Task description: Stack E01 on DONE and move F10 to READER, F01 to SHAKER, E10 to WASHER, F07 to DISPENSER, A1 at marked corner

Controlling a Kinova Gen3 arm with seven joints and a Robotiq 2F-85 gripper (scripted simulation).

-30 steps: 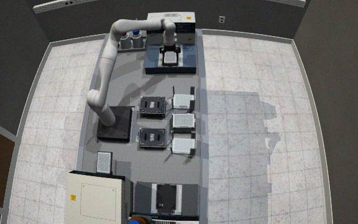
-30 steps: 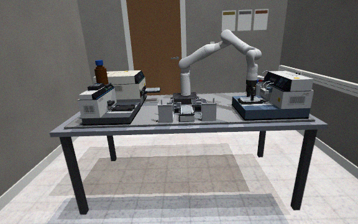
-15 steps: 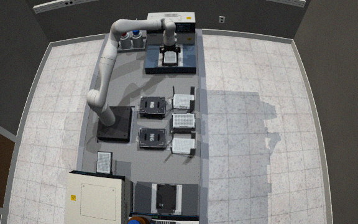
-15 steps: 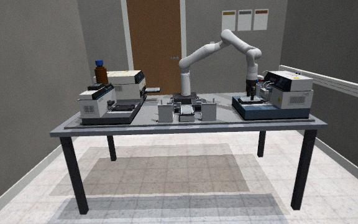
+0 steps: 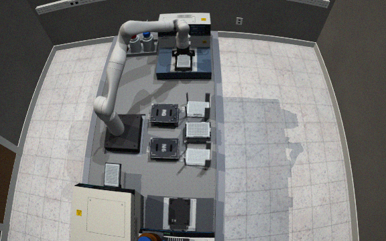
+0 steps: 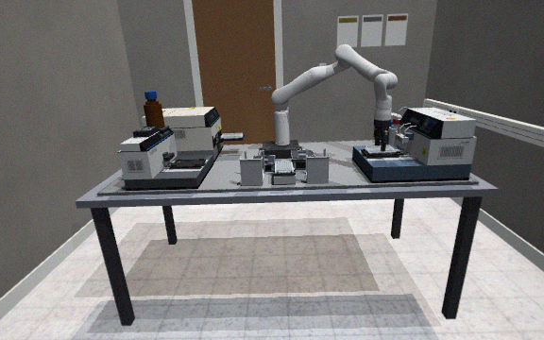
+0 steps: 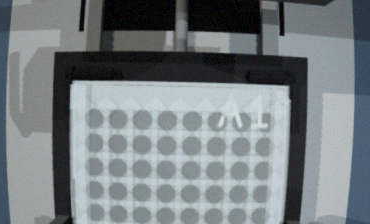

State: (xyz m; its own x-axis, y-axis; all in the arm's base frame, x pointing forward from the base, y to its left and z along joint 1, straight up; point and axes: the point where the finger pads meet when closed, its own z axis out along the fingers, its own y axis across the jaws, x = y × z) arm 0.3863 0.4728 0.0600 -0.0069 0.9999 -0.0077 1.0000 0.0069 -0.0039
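My hand is 30 mm above the washer nest. From my hand the other things lie so: dark pull-out tray: 780 mm to the right, 370 mm behind, 10 mm below; then regrip nest: 370 mm to the right, 100 mm behind, 60 mm below.
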